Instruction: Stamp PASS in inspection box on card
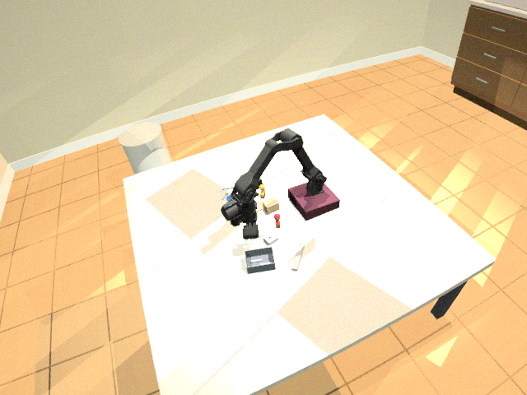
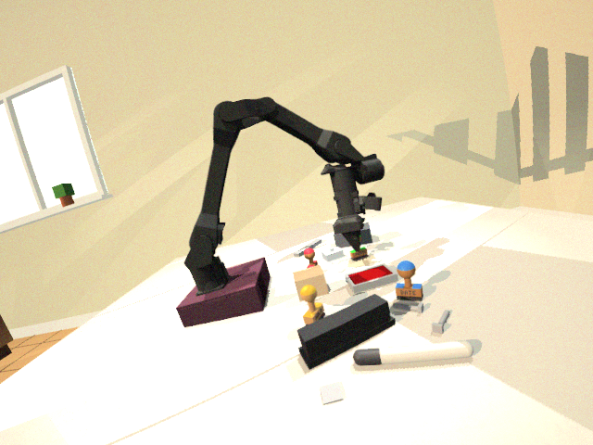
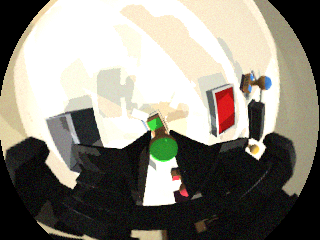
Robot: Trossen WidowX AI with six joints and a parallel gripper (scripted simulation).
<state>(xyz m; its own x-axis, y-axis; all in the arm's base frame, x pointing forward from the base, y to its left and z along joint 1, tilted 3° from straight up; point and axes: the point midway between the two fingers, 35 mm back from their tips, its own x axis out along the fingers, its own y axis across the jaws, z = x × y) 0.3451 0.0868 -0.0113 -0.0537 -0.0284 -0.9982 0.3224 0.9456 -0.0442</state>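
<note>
Now: gripper tip right at the green-knobbed stamp. Round my gripper tip: red ink pad: 10 mm behind, 130 mm to the right, 20 mm below; red-knobbed stamp: 120 mm behind, 10 mm to the right, 10 mm below; pale card: 20 mm behind, 10 mm to the right, 30 mm below.
</note>
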